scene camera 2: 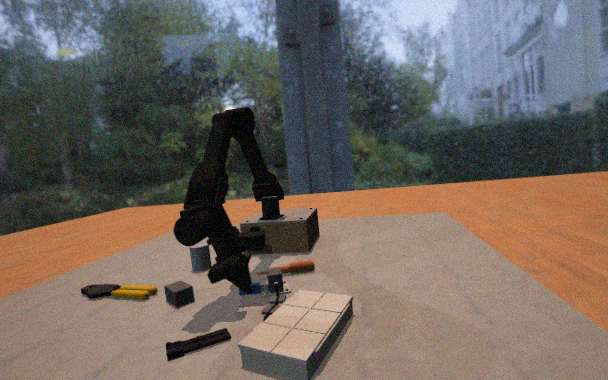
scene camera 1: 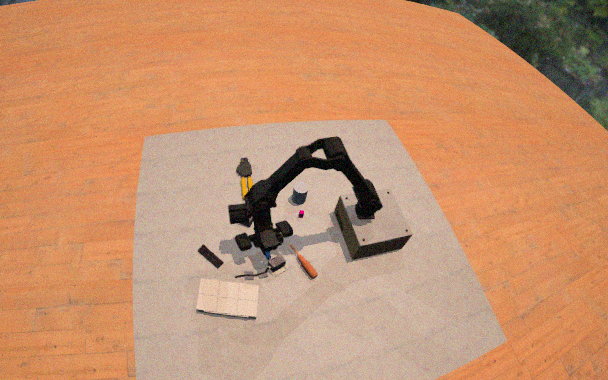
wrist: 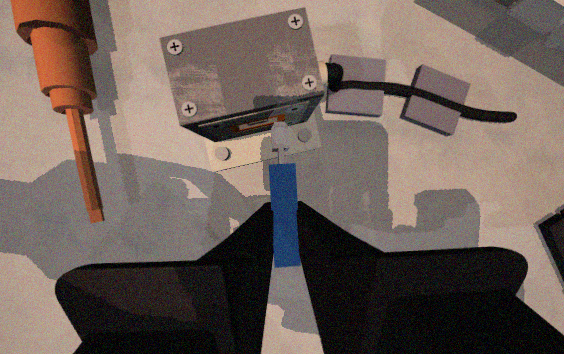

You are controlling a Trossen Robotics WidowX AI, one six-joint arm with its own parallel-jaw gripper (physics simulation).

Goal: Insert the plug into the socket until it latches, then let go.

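Where they show: gripper, fingertip midpoint: [scene camera 2: 250,291] [scene camera 1: 266,253] [wrist: 283,209]; arm's base at its link origin: [scene camera 2: 271,217] [scene camera 1: 364,211].
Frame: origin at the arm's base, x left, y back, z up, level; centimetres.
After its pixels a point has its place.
Note:
The plug [scene camera 1: 268,255] @[x 12.9, y -34.1, z -8.2 cm] [scene camera 2: 250,288] [wrist: 283,185] @[x 12.6, y -34.2, z -8.2 cm] has a narrow blue body and a pale tip on a thin neck. My gripper [scene camera 1: 266,251] @[x 11.3, y -34.8, z -9.8 cm] [scene camera 2: 247,288] @[x 11.3, y -34.8, z -9.8 cm] [wrist: 283,209] @[x 11.3, y -34.8, z -9.8 cm] is shut on the blue body, low over the mat. The socket [scene camera 1: 277,262] @[x 16.7, y -31.4, z -5.9 cm] [scene camera 2: 275,282] @[x 17.5, y -34.0, z -7.5 cm] [wrist: 245,65] @[x 16.1, y -31.6, z -6.0 cm] is a grey block with screws on top, on a pale base plate, with an orange-edged slot in its front face. In the wrist view the plug's tip shows in front of the right end of the slot, and the socket's face is slightly angled to the plug. The tip's depth relative to the slot is unclear.
An orange screwdriver [scene camera 1: 306,265] @[x 16.9, y -21.6, z -7.8 cm] [scene camera 2: 299,267] @[x 18.0, y -21.8, z -8.6 cm] [wrist: 60,62] @[x 14.4, y -23.1, z -8.3 cm] lies beside the socket. A black cable [wrist: 400,89] @[x 19.5, y -38.5, z -9.8 cm] leaves the socket's other side over two grey blocks. A tiled box [scene camera 1: 228,297] @[x 29.2, y -47.4, z -6.9 cm] [scene camera 2: 305,320] @[x 30.1, y -48.4, z -7.0 cm], black bar [scene camera 1: 210,256] @[x 13.4, y -54.2, z -9.4 cm] [scene camera 2: 198,344] @[x 14.2, y -55.4, z -9.3 cm], yellow-handled pliers [scene camera 2: 134,291] @[x -15.4, y -43.2, z -8.5 cm] and grey can [scene camera 2: 200,258] @[x -11.7, y -23.6, z -6.7 cm] are around.

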